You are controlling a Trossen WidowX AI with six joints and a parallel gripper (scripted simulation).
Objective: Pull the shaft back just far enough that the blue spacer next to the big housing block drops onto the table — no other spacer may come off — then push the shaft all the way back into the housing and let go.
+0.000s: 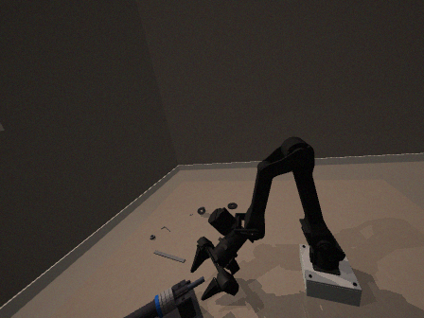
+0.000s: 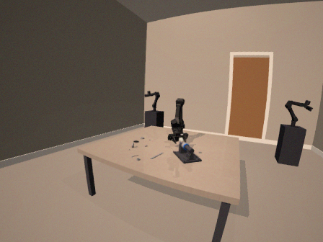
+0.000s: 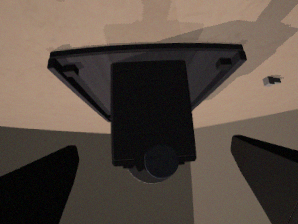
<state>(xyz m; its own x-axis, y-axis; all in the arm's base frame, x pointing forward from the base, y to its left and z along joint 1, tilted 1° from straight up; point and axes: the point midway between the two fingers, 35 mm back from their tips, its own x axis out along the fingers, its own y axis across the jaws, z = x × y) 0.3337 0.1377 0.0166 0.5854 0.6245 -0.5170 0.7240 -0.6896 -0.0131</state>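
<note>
Now: gripper tip 4 cm to the right of the shaft, 3 cm short of it and 1 cm below it. Also, from my gripper tip: pale grey spacer (6 cm to the left, 6 cm ahead); flat grey strip (20 cm ahead, 12 cm to the right, 7 cm below); blue spacer (8 cm to the left, 8 cm ahead).
</note>
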